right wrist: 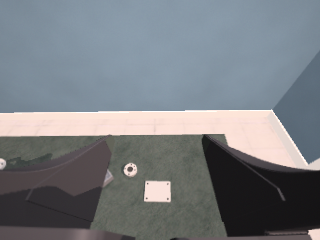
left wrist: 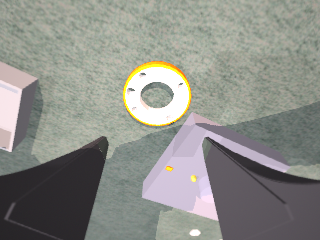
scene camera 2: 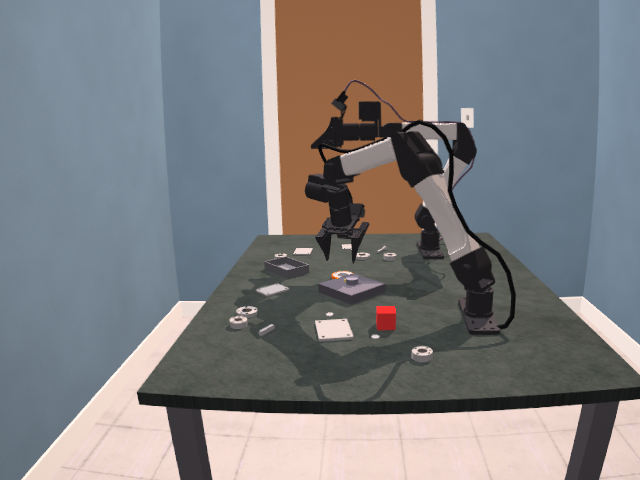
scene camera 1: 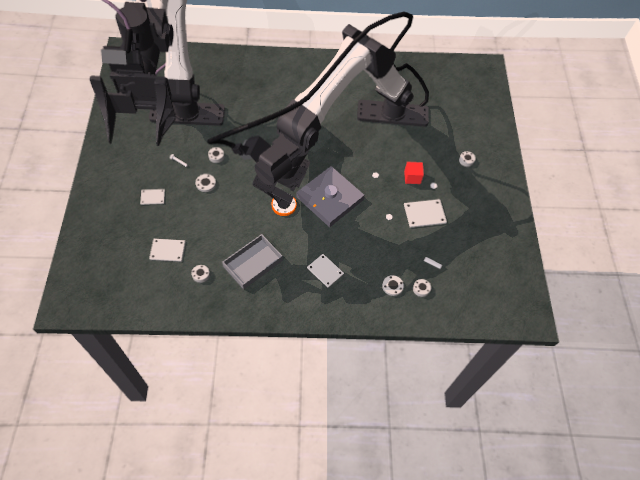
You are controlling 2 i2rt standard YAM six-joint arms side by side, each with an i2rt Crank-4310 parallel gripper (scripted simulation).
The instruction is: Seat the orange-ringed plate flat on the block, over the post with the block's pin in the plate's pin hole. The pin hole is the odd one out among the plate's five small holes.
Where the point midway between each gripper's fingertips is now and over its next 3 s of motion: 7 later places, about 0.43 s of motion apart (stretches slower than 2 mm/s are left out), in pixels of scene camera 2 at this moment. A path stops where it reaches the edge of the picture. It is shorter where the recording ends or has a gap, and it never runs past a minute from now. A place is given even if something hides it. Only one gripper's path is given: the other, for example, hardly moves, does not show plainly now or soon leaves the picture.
The left gripper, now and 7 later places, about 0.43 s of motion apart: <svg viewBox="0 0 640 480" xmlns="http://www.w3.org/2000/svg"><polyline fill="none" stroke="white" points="340,261 342,268 342,273 343,276 342,274 342,269 341,262 341,257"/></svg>
